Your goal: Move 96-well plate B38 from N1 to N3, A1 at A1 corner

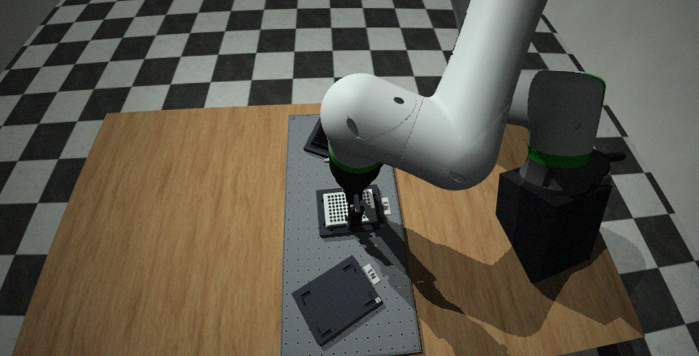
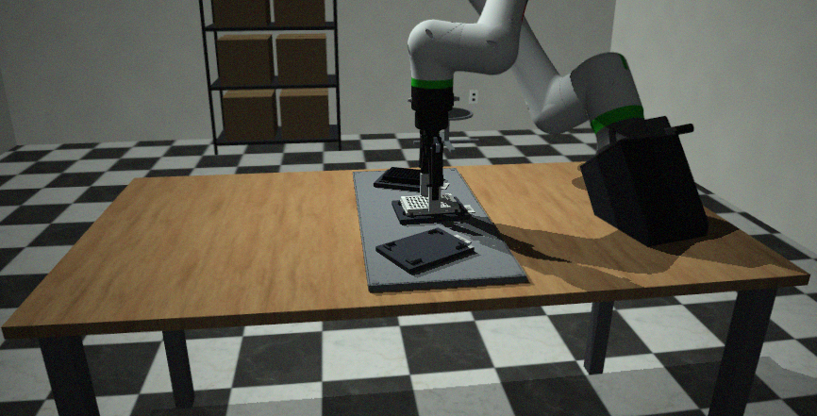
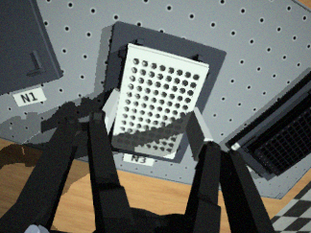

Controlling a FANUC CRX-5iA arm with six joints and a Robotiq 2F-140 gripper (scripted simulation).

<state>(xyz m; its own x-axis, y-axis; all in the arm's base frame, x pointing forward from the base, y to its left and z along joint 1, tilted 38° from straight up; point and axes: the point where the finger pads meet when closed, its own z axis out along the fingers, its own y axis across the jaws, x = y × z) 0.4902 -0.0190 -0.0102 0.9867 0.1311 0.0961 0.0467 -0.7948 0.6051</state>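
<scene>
Now: the white 96-well plate B38 20 mm below my hand. Also, from my hand: landing nest N3 (40 mm below); then black plate B83 (210 mm to the right, 20 mm below, 20 mm ahead); then N1 label (160 mm to the left, 40 mm below, 40 mm behind).
</scene>
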